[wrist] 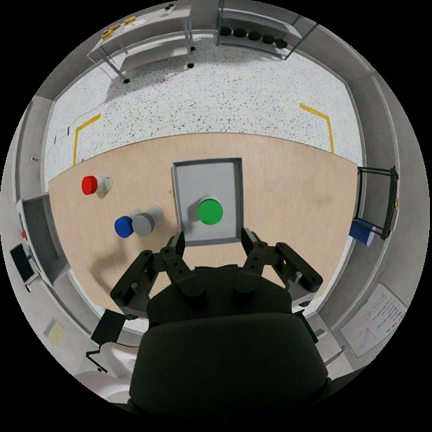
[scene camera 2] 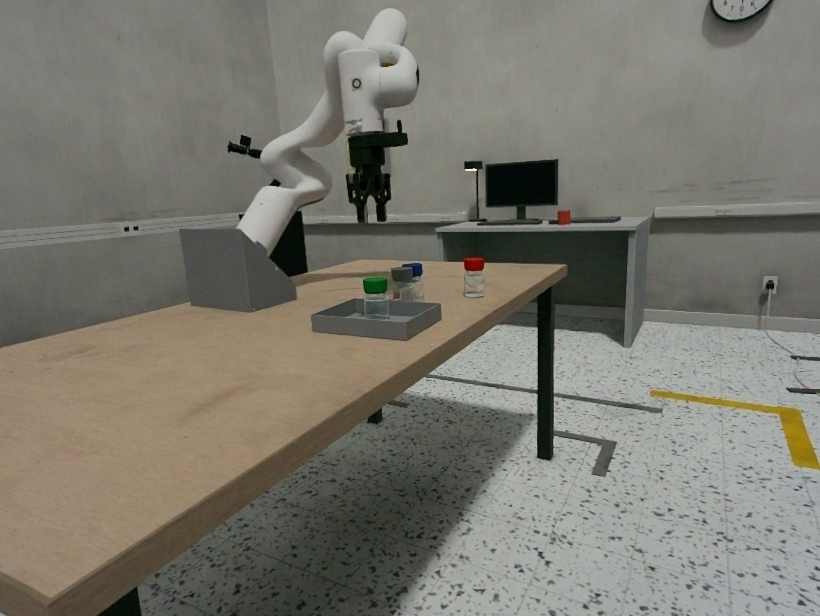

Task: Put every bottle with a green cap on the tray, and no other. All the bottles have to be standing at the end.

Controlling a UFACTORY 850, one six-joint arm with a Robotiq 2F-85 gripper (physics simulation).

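A clear bottle with a green cap (scene camera 2: 375,285) (wrist: 210,211) stands upright inside the grey tray (scene camera 2: 357,328) (wrist: 239,200). A bottle with a red cap (scene camera 2: 473,265) (wrist: 89,185) stands on the table, apart from the others. A bottle with a blue cap (scene camera 2: 413,269) (wrist: 124,227) and a bottle with a grey cap (scene camera 2: 401,273) (wrist: 145,224) stand close together beside the tray; the grey-capped one partly hides the blue-capped one. My gripper (scene camera 2: 371,215) (wrist: 212,236) is open and empty, high above the table and the tray.
The wooden table (scene camera 2: 165,371) (wrist: 295,195) carries the bottles and tray. The grey wedge-shaped arm base (scene camera 2: 222,271) stands at its far left edge. A desk (scene camera 2: 530,228) with a monitor (scene camera 2: 521,183) stands behind the table.
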